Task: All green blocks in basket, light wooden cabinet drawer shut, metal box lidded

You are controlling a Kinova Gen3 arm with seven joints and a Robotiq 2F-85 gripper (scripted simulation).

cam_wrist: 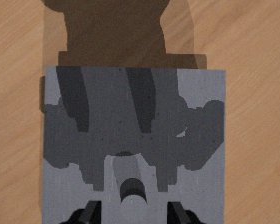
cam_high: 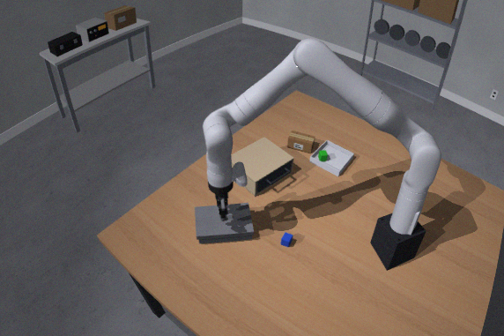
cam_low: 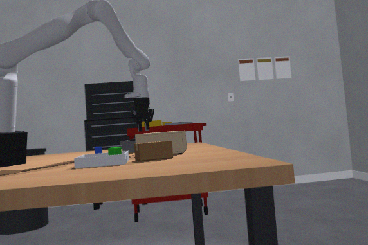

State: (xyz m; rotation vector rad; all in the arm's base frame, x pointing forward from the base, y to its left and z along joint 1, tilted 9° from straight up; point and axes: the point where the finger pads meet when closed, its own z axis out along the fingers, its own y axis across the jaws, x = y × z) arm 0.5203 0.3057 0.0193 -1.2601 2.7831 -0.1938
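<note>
My hand is 6 cm above the grey lid. Also, from my hand: drawer: 6 cm ahead, 29 cm to the right, 7 cm below; metal box: 8 cm below; light wooden cabinet: 8 cm ahead, 30 cm to the right, 7 cm below.
</note>
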